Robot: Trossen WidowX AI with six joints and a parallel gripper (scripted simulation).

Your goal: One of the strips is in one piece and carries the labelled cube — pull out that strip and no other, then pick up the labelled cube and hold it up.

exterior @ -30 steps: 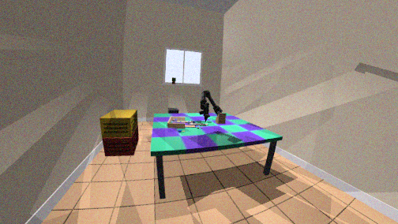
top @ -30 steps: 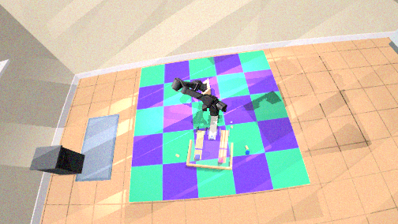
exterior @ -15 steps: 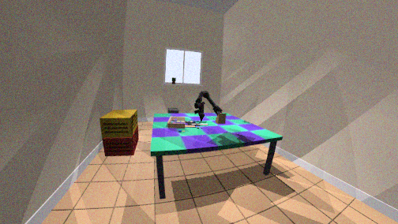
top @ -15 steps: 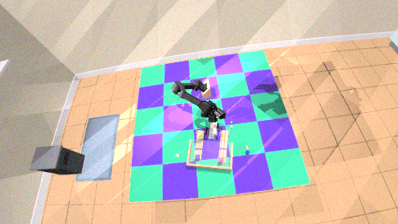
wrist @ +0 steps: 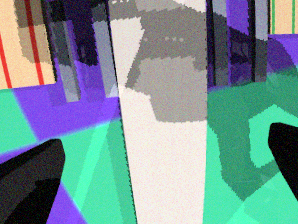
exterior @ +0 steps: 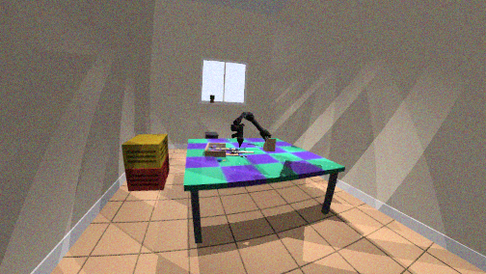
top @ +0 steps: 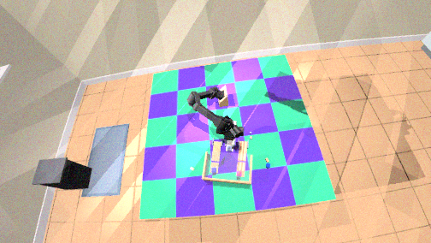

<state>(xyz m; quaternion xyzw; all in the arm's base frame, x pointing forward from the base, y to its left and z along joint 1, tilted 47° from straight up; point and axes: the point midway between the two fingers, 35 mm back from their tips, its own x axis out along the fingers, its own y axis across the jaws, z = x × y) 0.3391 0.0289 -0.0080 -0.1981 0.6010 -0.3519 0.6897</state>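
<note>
Right now my gripper tip is 8 cm short of the labelled cube, 2 cm to the left of it and 4 cm above it. The rest, counted from my gripper tip: blue piece: 24 cm ahead, 22 cm to the left, 5 cm below.
</note>
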